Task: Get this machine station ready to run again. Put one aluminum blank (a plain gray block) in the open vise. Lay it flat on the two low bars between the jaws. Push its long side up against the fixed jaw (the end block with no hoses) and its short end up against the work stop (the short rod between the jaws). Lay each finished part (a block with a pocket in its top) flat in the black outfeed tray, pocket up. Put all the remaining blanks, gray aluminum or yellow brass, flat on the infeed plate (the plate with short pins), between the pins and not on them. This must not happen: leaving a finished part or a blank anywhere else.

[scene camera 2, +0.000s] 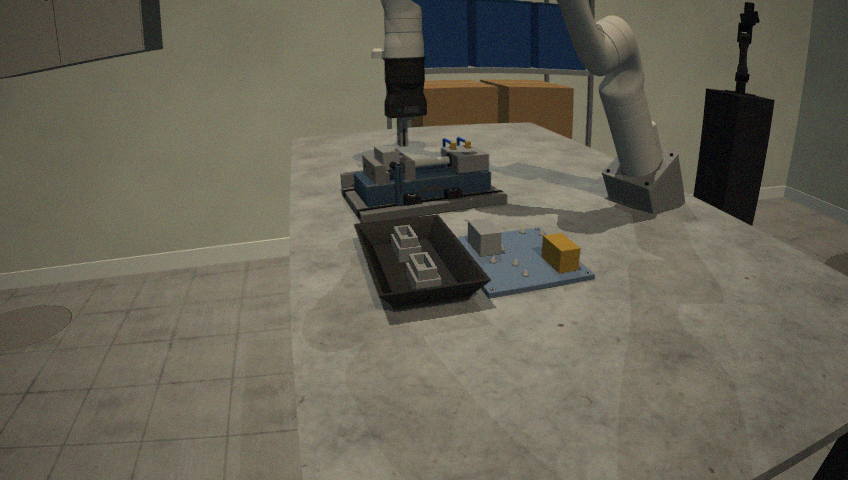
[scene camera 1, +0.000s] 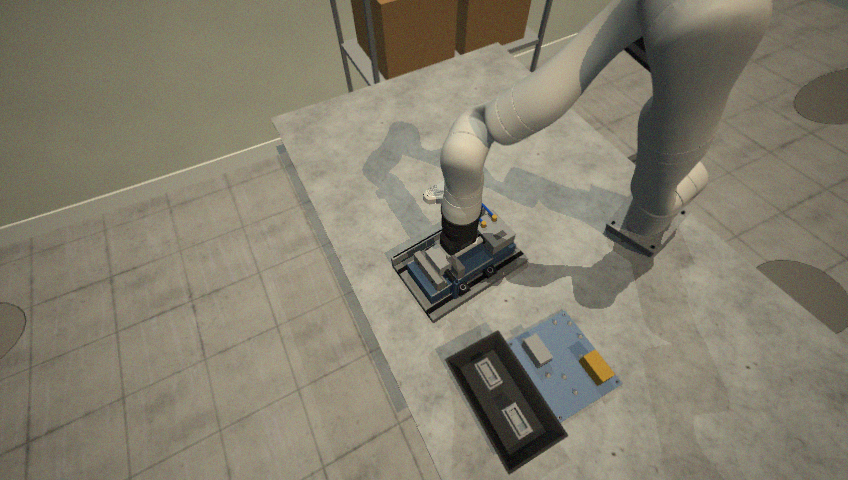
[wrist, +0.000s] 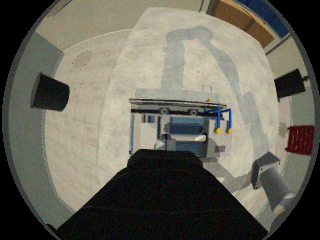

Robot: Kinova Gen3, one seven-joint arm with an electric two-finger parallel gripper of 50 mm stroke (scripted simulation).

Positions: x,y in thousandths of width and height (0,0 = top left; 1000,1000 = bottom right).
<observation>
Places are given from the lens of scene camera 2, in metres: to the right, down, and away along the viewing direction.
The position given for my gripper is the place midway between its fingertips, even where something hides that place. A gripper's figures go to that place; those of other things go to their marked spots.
my gripper (scene camera 2: 475,303): -0.04, -0.19, 0.97
brass blank (scene camera 2: 662,528): 0.20, 0.02, 0.69
gray blank (scene camera 2: 570,493): 0.09, -0.01, 0.74
finished part (scene camera 2: 497,568): 0.00, 0.04, 0.64
The marked spots on the gray blank and the finished part are 0.15 m apart.
</observation>
